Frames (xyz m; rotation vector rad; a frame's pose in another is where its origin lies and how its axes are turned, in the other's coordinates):
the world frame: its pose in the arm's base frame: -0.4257 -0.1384 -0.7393 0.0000 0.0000 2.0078
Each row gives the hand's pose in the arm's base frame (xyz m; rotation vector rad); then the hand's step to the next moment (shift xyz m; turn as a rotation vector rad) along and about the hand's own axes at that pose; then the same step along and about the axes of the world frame.
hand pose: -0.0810 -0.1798 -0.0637 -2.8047 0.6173 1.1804
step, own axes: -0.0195 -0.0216 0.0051 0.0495 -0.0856 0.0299
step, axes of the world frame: 0.0282 -0.0047 0.0074 0.0427 -0.0673 -0.0657
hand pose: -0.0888 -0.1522 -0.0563 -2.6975 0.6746 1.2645
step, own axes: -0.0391 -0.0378 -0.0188 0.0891 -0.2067 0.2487
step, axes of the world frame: 0.0357 -0.0250 0.0376 0.2147 -0.0574 -0.2513
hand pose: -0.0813 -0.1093 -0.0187 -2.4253 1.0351 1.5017
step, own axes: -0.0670 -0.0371 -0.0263 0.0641 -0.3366 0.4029
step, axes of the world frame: 0.0355 -0.0422 0.0593 0.3937 -0.0908 -0.3413
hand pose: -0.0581 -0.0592 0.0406 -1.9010 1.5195 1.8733
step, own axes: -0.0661 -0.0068 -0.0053 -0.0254 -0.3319 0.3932
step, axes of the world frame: 0.0241 -0.0373 0.0497 0.4215 -0.1311 -0.2656
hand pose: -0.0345 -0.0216 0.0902 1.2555 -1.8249 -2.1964
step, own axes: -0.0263 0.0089 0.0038 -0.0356 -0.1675 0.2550
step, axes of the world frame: 0.0070 -0.0160 0.0219 0.2719 -0.0746 -0.1219
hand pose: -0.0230 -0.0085 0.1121 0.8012 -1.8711 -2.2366
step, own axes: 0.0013 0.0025 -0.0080 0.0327 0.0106 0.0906
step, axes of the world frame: -0.0082 0.0016 0.0012 0.0885 0.0386 0.0084
